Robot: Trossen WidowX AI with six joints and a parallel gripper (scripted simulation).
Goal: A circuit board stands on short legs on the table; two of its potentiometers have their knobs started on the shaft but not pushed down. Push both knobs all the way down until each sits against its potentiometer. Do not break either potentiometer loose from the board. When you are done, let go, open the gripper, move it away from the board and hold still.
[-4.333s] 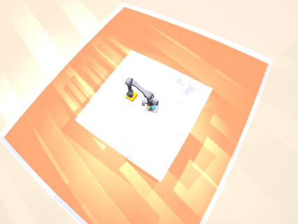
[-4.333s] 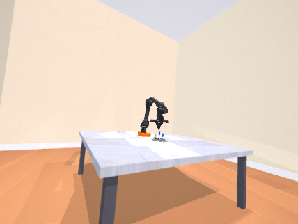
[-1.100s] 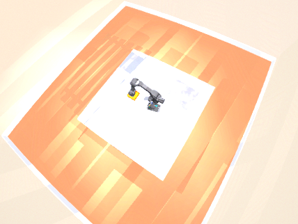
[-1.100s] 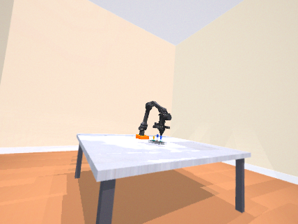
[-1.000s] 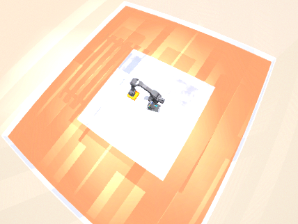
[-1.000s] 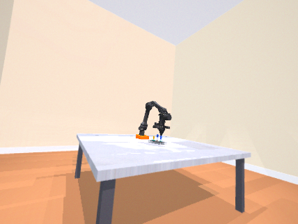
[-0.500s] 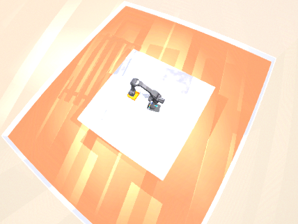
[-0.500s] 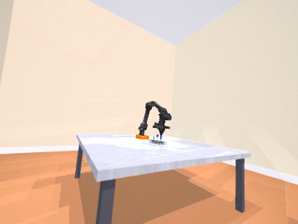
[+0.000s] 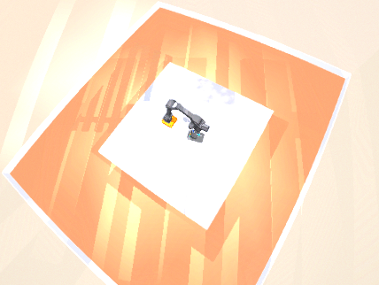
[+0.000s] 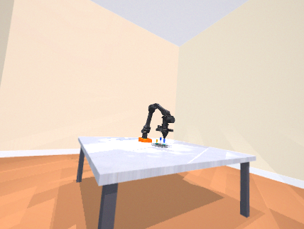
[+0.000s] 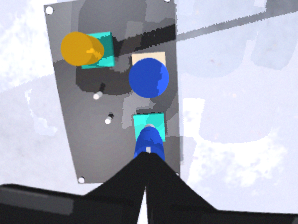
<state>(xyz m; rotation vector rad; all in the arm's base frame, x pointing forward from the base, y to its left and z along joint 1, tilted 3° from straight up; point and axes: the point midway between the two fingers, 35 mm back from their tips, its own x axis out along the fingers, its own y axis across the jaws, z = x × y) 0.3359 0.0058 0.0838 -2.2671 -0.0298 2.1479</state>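
The teal potentiometer lies 3 cm below my gripper tip. The rest, counted from my gripper tip: yellow knob (6 cm behind, 5 cm to the right, 3 cm below).
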